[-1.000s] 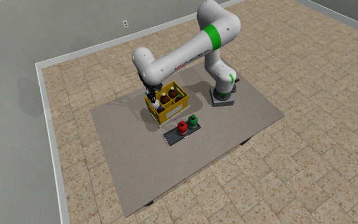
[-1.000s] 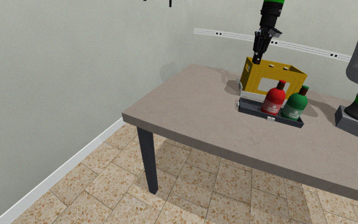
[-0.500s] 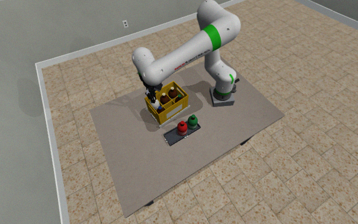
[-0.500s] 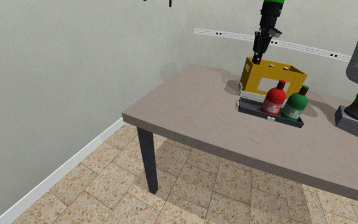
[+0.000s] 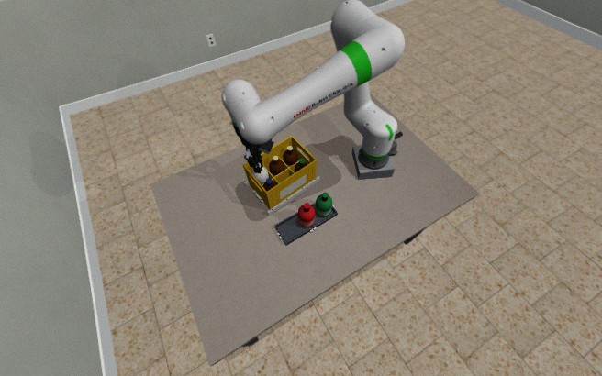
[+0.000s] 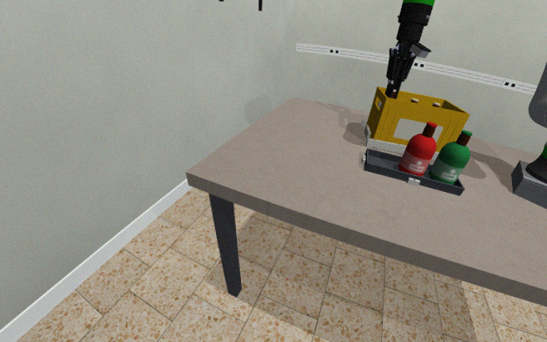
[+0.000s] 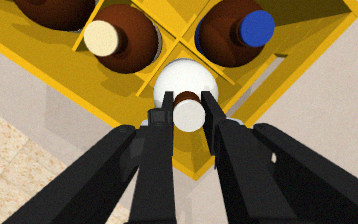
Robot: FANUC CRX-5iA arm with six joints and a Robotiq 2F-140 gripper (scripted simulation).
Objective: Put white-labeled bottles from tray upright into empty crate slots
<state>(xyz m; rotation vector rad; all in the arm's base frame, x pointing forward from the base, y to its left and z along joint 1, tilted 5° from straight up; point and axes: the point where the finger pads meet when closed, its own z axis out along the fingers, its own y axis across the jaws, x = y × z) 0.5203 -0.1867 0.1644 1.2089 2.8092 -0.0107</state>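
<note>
Right now my hand is 8 cm above the white bottle. Round my hand: yellow crate (9 cm behind, 4 cm to the left, 10 cm below); then brown bottle (9 cm behind, 10 cm below); then red bottle (7 cm behind, 27 cm to the left, 10 cm below).
</note>
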